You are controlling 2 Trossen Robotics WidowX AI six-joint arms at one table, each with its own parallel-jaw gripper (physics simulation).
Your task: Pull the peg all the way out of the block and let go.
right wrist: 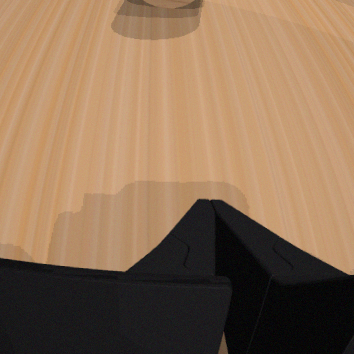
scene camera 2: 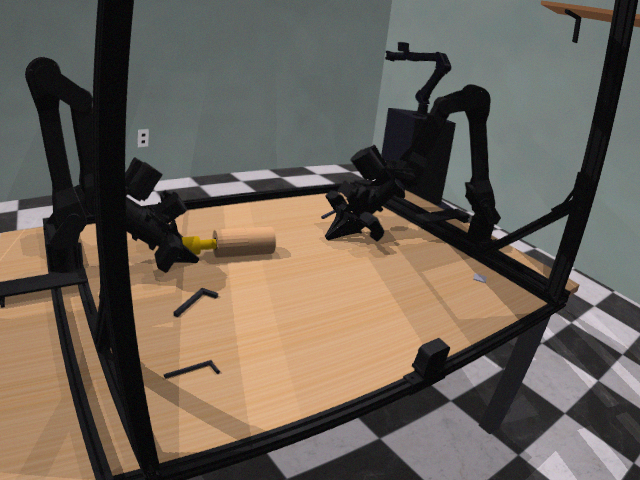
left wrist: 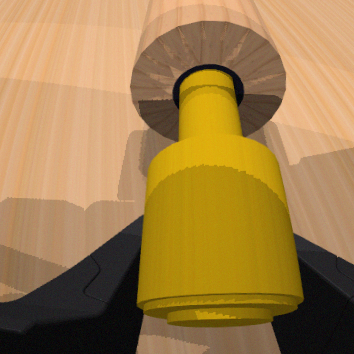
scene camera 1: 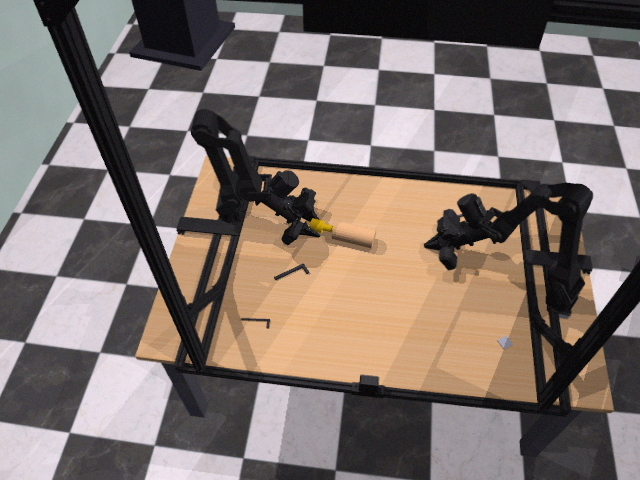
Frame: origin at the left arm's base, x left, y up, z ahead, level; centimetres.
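Seen in the pictures: left gripper, fingertip midpoint: [scene camera 2: 196, 256] [left wrist: 202, 227] [scene camera 1: 321, 231]; right gripper, fingertip midpoint: [right wrist: 207, 211] [scene camera 2: 326, 238] [scene camera 1: 424, 246]; left arm's base, link origin: [scene camera 2: 65, 268] [scene camera 1: 231, 216]; right arm's base, link origin: [scene camera 2: 478, 238] [scene camera 1: 558, 303].
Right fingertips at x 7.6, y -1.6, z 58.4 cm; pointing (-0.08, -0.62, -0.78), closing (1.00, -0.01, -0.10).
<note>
Offsets run from my right fingertips to a thing's top centre. "spot": to the spot under its first point.
A yellow stepped peg {dx -3.8, dy +4.3, dz -27.7 cm} [scene camera 1: 321, 225] [scene camera 2: 199, 244] [left wrist: 215, 200] points at a pale wooden cylindrical block {dx -3.8, dy +5.4, dz -20.6 cm} [scene camera 1: 354, 235] [scene camera 2: 245, 241] [left wrist: 206, 40] [right wrist: 170, 2]. Its narrow end enters the dark-rimmed hole in the block's end face; how deep is hidden. My left gripper [scene camera 1: 317, 226] [scene camera 2: 190, 248] [left wrist: 202, 227] is shut on the peg's thick part. My right gripper [scene camera 1: 425, 245] [scene camera 2: 327, 238] [right wrist: 207, 211] is shut with its tips together and empty, apart from the block's far end, to the right of it in both scene views.
Two black L-shaped keys {dx -21.3, dy +0.5, dz -34.0 cm} [scene camera 1: 289, 271] [scene camera 2: 190, 302] lie in front of the left gripper. A small grey pyramid {dx -24.8, dy -0.1, dz +26.7 cm} [scene camera 1: 505, 342] [scene camera 2: 479, 277] lies at the front right. A black box {spot: dx -48.3, dy +5.1, dz -4.4 cm} [scene camera 1: 369, 382] [scene camera 2: 432, 355] sits on the front rail. Black frame posts and rails edge the table.
</note>
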